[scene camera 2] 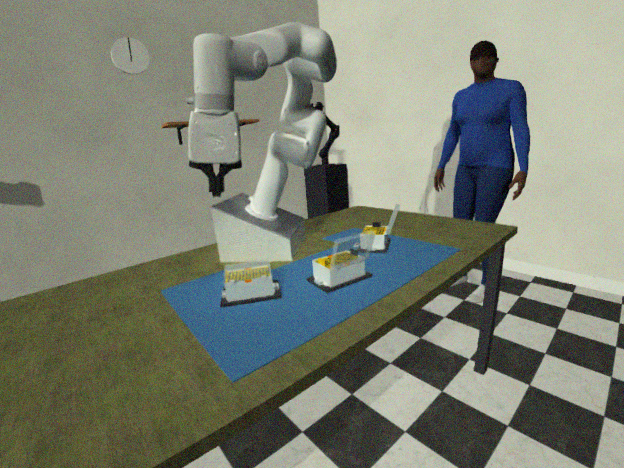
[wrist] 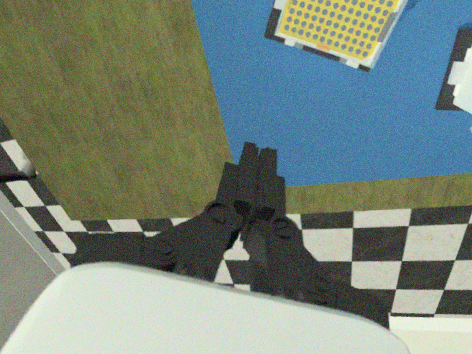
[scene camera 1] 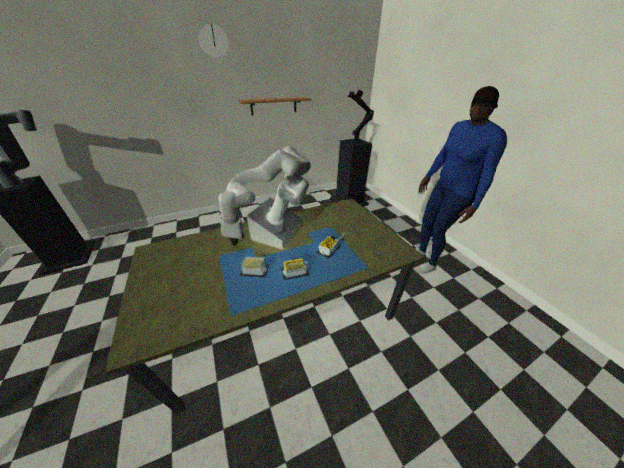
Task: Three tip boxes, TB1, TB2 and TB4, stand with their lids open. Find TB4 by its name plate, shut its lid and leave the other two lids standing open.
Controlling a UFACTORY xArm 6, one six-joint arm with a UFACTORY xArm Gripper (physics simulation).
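Frame: origin at the arm's base, x ahead, y left, z up, level; metres.
Seen in the pictures: gripper, fingertip midpoint: (scene camera 2: 216, 195) (wrist: 252, 166) (scene camera 1: 235, 243); arm's base, origin of the base link: (scene camera 2: 261, 213) (scene camera 1: 274, 218).
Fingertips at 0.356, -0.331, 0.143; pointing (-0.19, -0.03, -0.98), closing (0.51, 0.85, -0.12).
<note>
Pixels of each thing's top centre, then the offset from my fingertips to it, as dx, dy, dz. "*": a spot on its surface instead. Level surfaces: height alone.
- left tip box, middle of its top: (scene camera 2: 247, 265) (scene camera 1: 253, 259) -0.072, +0.086, -0.207
- middle tip box, surface spot: (scene camera 2: 338, 272) * +0.096, +0.258, -0.242
- blue mat, its level: dz -0.285
- green-brown table, its level: dz -0.288
The left tip box (scene camera 1: 253, 265) (scene camera 2: 249, 289) (wrist: 335, 25) is white with a yellow rack; its clear lid (scene camera 2: 247, 268) appears to lie shut over the rack. The middle tip box (scene camera 1: 294, 268) (scene camera 2: 338, 272) has its clear lid (scene camera 2: 346, 245) standing open; part of it shows at the wrist view's right edge. The right tip box (scene camera 1: 329, 245) (scene camera 2: 373, 240) has its clear lid (scene camera 1: 342, 235) (scene camera 2: 394, 217) standing open. The name plates are too small or hidden to read. My gripper (scene camera 1: 234, 243) (scene camera 2: 216, 193) (wrist: 252, 166) is shut and empty, raised above the table and apart from the boxes.
The boxes stand on a blue mat (scene camera 1: 241, 299) (scene camera 2: 234, 357) (wrist: 320, 125) on a green-brown table (scene camera 1: 166, 302) (scene camera 2: 100, 352) (wrist: 120, 100). The arm's pedestal (scene camera 1: 267, 229) (scene camera 2: 254, 239) stands behind the boxes. A person (scene camera 1: 468, 161) (scene camera 2: 486, 130) stands beyond the table's right end.
</note>
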